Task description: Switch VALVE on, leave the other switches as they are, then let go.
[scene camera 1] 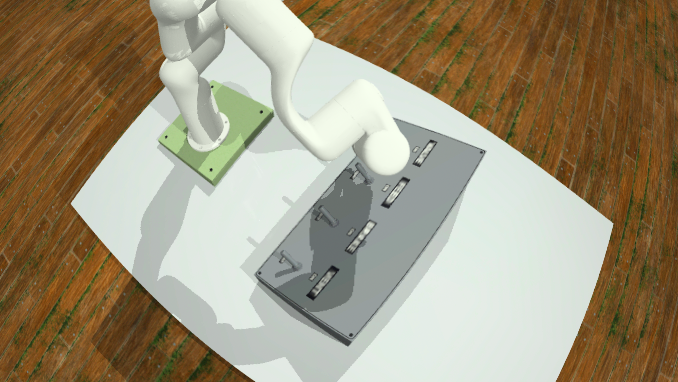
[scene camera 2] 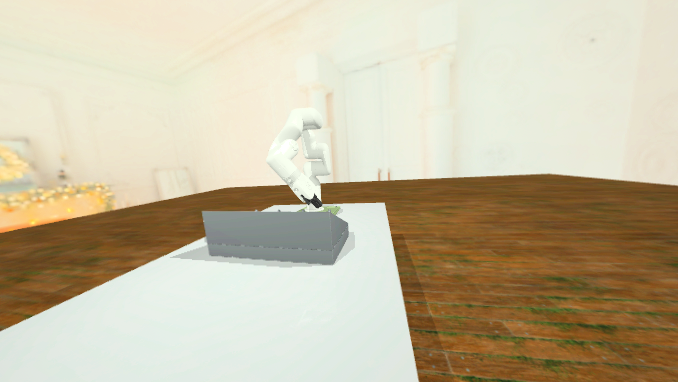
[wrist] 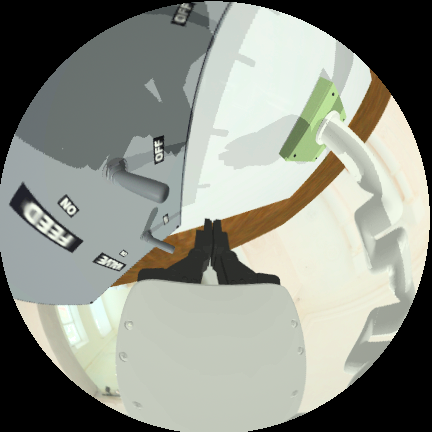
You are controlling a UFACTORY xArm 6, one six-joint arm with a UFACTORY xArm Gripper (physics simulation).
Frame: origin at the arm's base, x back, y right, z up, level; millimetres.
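Seen in the pictures: gripper, fingertip midpoint: (scene camera 2: pixel 320 206) (wrist: pixel 210 229); arm's base, origin of the base link: (scene camera 1: pixel 208 132) (scene camera 2: pixel 314 209) (wrist: pixel 326 126).
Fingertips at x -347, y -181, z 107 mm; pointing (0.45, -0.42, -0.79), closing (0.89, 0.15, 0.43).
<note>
Pixels of each thing's top centre, then the offset from my fingertips to it. Level surfaces: height alone.
- VALVE lever, middle of its top: (wrist: pixel 162 255) dy -59, dx -58, dz -2 mm
- VALVE label, middle of its top: (wrist: pixel 112 266) (scene camera 1: pixel 425 151) dy -61, dx -140, dz -6 mm
- FEED lever, middle of its top: (wrist: pixel 137 206) (scene camera 1: pixel 363 168) dy +61, dx -61, dz -2 mm
- white table, its level: dz -132 mm
The grey switch panel (scene camera 1: pixel 410 225) (scene camera 2: pixel 270 230) (wrist: pixel 40 272) carries a row of levers. The VALVE lever (wrist: pixel 161 243), by the VALVE label (wrist: pixel 110 261), leans towards its OFF side near the panel's end; in scene camera 1 the arm hides it. The FEED lever (scene camera 1: pixel 363 172) (wrist: pixel 142 185) also leans towards OFF. My gripper (scene camera 2: pixel 317 204) (wrist: pixel 210 229) is shut and empty. In the wrist view its fingertips are right of the VALVE lever, seen past the panel edge, with no contact visible. In scene camera 1 the gripper is hidden under the arm.
Two more levers (scene camera 1: pixel 327 216) (scene camera 1: pixel 290 261) stand further along the panel. The arm's base stands on a green plate (scene camera 1: pixel 242 107) (wrist: pixel 307 122) behind the panel. The white table (scene camera 1: pixel 515 240) (scene camera 2: pixel 215 320) is surrounded by wooden floor (scene camera 1: pixel 615 125) (scene camera 2: pixel 540 250).
</note>
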